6 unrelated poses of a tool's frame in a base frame.
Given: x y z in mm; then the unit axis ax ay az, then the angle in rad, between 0 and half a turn.
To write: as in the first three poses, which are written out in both.
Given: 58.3 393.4 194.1 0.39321 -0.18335 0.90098 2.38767
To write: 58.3 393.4 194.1 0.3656 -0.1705 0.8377 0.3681
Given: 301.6 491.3 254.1 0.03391 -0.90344 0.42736 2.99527
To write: 301.6 491.3 254.1 0.0338 -0.9010 0.4262 0.0731
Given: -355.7 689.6 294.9 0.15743 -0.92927 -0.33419 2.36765
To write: -355.7 689.6 294.9 0.1458 -0.8606 -0.3095 0.3774
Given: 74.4 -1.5 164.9 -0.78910 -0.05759 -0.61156 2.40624
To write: 74.4 -1.5 164.9 -0.7364 -0.0537 -0.5707 0.3594
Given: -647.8 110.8 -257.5 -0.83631 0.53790 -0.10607 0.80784
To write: -647.8 110.8 -257.5 -0.3287 0.2114 -0.0417 0.9195
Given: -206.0 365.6 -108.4 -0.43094 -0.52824 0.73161 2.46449
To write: -206.0 365.6 -108.4 -0.4065 -0.4983 0.6901 0.3321
